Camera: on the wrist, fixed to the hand. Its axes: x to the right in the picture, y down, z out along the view.
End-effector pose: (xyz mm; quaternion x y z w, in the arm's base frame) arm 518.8 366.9 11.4 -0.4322 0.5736 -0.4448 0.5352
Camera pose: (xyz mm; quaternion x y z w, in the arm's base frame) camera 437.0 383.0 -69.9 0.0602 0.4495 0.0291 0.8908
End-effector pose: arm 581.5 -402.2 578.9 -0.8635 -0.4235 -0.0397 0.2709
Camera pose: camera 662.6 -478.8 612.4 -0.8278 0.1811 0.4521 0.2786
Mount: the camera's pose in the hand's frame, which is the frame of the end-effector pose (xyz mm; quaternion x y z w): 7.4 84.4 -79.9 0.2006 -0.2562 0.6405 0.6956
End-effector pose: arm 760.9 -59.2 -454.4 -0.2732 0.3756 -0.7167 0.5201
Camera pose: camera 741.7 -60.8 -569.3 -0.0288 0.1592 -0.1708 0.9719
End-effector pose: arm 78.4 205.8 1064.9 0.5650 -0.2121 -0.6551 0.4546
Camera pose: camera 183.4 176.5 1106.0 0.1805 -0.7573 -0.2667 0.5681
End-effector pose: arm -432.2 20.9 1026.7 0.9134 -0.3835 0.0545 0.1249
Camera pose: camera -487.6 -19.6 1120.8 -0.4288 0.8729 0.0392 0.2295
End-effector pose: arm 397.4 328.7 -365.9 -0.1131 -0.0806 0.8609 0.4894
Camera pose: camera 346.0 294.4 -464.6 -0.1884 -0.0637 -0.9575 0.2089
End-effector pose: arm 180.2 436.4 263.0 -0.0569 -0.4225 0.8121 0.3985
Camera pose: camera 158.9 465.3 152.2 0.0222 0.1966 -0.9195 0.3398
